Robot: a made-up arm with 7 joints.
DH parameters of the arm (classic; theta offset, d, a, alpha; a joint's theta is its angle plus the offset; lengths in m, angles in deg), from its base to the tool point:
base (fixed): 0 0.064 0 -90
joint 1: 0 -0.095 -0.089 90
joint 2: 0 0.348 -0.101 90
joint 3: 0 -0.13 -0.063 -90
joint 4: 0 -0.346 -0.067 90
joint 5: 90 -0.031 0.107 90
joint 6: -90 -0.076 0.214 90
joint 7: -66.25 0 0.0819 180
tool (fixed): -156.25 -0.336 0 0
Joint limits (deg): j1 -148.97..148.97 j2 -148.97..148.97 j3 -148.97..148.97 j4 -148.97..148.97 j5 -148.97..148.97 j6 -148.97..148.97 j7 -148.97..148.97
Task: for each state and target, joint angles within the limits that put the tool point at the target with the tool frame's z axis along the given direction. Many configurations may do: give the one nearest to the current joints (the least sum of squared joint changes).
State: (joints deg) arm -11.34 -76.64 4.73 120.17 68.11 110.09 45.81
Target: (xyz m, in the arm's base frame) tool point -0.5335 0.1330 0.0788 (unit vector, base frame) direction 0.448 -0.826 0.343
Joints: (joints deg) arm -17.05 -91.02 7.26 128.11 43.65 82.71 47.39
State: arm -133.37 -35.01 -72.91 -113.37 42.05 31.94 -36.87
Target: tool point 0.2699 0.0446 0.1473 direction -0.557 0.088 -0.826
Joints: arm -148.97 23.78 -29.45 -120.81 -10.15 22.88 -54.51
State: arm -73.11 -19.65 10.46 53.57 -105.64 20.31 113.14
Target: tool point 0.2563 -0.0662 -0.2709 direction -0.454 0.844 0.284
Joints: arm -94.69 -2.04 36.08 66.40 -79.79 5.98 115.99
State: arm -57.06 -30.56 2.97 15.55 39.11 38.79 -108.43
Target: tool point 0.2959 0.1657 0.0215 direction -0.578 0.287 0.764
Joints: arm -35.88 -81.57 -7.92 -20.86 23.57 7.35 -117.63
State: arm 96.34 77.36 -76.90 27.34 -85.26 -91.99 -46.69
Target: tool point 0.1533 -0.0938 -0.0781 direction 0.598 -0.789 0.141
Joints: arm 83.81 134.87 -48.68 32.31 -93.78 -110.12 -37.78
